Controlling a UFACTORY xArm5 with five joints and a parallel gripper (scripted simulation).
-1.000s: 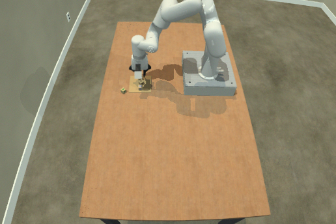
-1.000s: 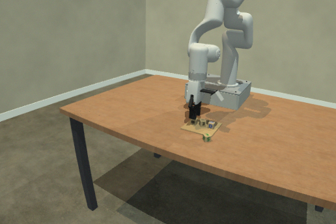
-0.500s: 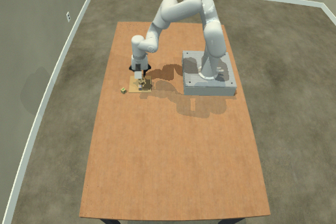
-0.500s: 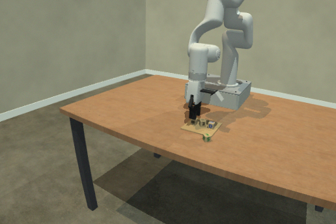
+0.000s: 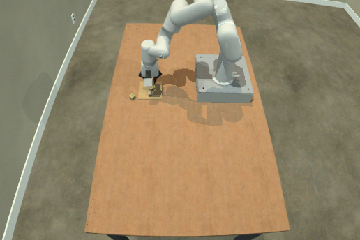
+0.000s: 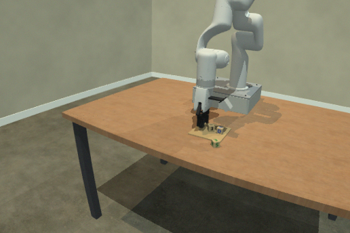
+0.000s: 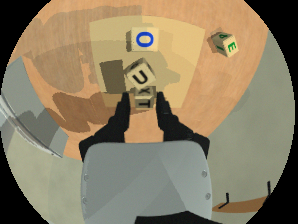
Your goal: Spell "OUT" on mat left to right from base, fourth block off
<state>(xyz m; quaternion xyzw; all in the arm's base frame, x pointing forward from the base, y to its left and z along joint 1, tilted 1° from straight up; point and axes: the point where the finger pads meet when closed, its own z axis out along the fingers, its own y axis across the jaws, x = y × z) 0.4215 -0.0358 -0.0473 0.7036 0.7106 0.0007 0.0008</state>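
Right now my hand is 4 cm to the right of the U block and 2 cm above it. Round my hand: tan mat: 4 cm to the left, 4 cm below.
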